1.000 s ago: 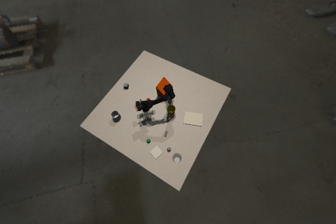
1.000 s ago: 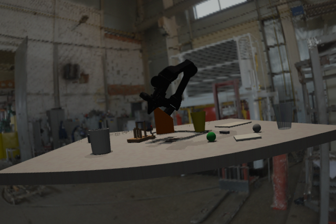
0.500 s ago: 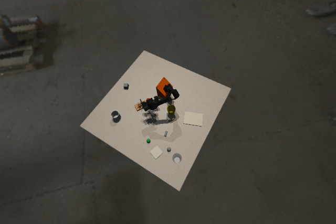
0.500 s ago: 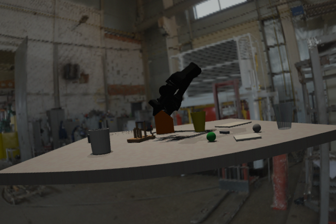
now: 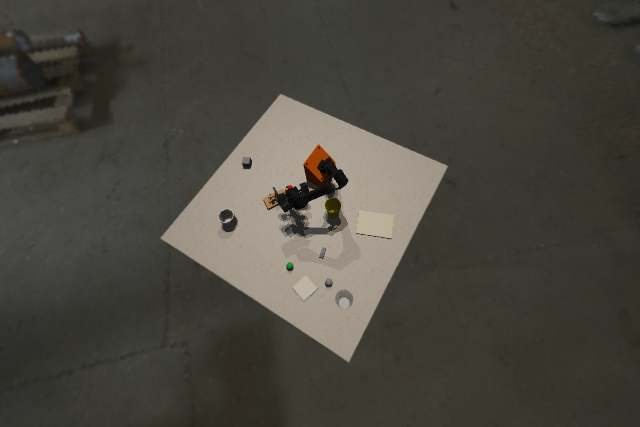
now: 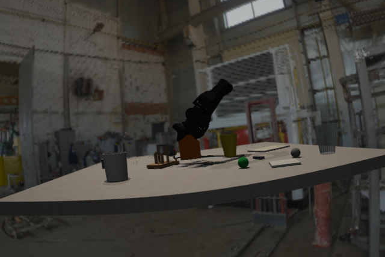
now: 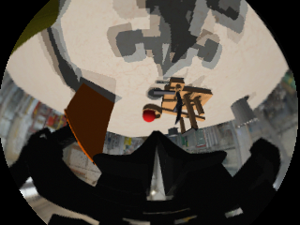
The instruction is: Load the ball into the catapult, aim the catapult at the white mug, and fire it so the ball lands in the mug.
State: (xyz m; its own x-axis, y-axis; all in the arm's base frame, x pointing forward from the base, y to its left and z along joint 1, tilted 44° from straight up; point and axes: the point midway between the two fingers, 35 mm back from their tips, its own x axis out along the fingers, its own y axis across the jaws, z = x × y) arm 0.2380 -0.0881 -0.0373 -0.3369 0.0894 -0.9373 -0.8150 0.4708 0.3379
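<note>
My gripper tip is 5 cm above the red ball, 4 cm past it and 3 cm to the left of it. Round my gripper tip: small grey cube: 40 cm to the right, 10 cm behind, 9 cm below; yellow cup: 28 cm to the left, 8 cm below, 2 cm behind; wooden catapult: 6 cm below, 5 cm to the right, 3 cm ahead.
</note>
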